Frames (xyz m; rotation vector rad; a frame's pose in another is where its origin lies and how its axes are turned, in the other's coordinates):
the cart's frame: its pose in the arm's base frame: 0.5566 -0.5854 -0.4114 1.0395 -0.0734 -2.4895
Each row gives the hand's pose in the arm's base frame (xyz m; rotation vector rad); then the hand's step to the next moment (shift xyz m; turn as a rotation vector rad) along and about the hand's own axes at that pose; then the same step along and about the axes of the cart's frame.
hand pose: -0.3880 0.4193 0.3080 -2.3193 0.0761 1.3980
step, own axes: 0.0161 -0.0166 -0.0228 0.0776 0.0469 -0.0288
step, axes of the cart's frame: -0.0237 0.0038 -0.0219 0.0327 0.0401 -0.0798
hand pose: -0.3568 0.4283 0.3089 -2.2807 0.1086 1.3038
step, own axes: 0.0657 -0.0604 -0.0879 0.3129 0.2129 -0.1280
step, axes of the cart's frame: -0.0896 0.0263 -0.0835 0.1442 0.1853 -0.3232
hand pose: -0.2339 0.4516 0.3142 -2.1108 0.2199 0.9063
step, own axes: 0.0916 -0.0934 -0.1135 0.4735 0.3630 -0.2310
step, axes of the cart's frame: -0.1287 0.0804 -0.0834 0.2460 0.3282 -0.4910
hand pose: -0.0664 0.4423 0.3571 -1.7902 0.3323 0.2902
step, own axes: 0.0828 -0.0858 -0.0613 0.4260 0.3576 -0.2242
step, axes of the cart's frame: -0.0901 0.0957 -0.0265 0.2538 0.3067 -0.4485
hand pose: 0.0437 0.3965 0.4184 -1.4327 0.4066 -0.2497
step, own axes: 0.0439 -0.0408 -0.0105 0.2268 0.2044 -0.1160
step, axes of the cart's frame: -0.0331 0.0511 0.0018 0.1419 0.1561 -0.2493
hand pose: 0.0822 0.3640 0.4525 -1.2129 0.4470 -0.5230
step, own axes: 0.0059 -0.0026 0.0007 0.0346 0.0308 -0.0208
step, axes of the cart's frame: -0.0030 0.0056 -0.0011 0.0242 0.0252 -0.0368
